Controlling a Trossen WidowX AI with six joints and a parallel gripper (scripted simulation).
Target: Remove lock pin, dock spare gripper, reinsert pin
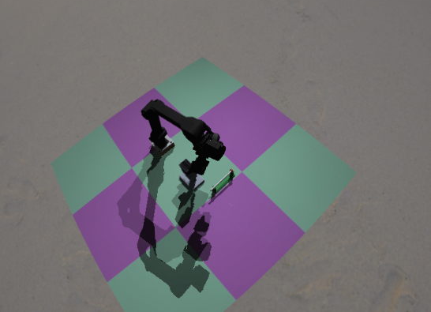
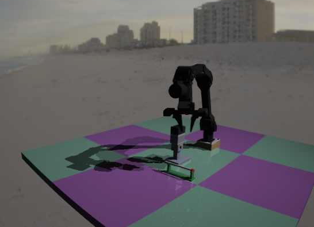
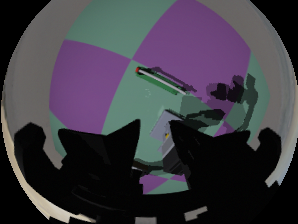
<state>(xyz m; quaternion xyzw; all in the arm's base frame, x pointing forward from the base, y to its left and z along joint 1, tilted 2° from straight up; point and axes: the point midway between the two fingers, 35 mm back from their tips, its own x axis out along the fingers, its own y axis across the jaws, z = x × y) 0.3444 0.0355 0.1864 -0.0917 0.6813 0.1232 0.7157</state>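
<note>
The green cradle is 6 cm ahead of my gripper tip, 1 cm to the left of it and 16 cm below it. The rest, counted from my gripper tip: spare gripper (7 cm behind, 8 cm to the right, 6 cm below); then grey mount (7 cm behind, 7 cm to the right, 13 cm below).
</note>
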